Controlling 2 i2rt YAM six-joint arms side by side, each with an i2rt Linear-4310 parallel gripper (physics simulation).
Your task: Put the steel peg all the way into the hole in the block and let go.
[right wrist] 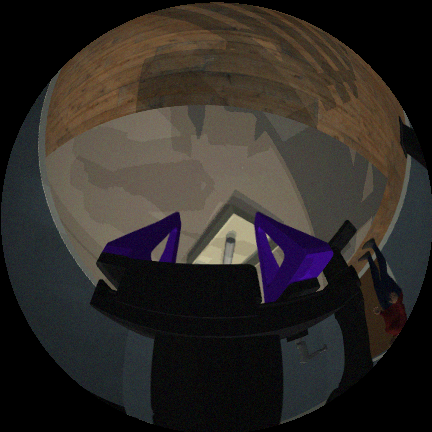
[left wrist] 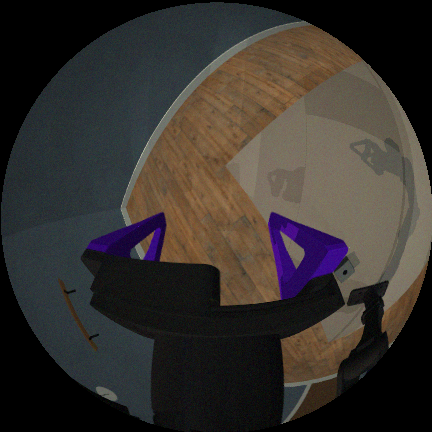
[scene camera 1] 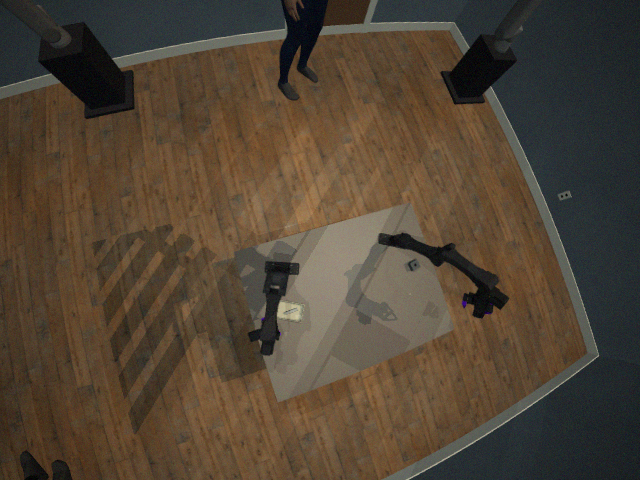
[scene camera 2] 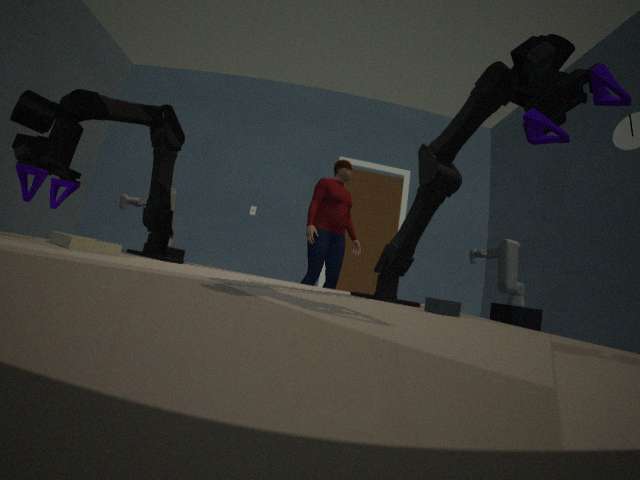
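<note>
The steel peg lies in a shallow pale-yellow tray. My right gripper is open and empty, raised above the table near the tray. In the right wrist view the peg shows between and beyond its fingers, its near end cut off by the gripper body. The small grey block stands near the left arm's base, its dark hole facing up. My left gripper is open and empty, high up and away from the block.
The light table top carries both arm bases along its upper edge in scene camera 1. The tray is beside the right arm. A person stands beyond the table. Dark pedestals with pale arms stand farther off.
</note>
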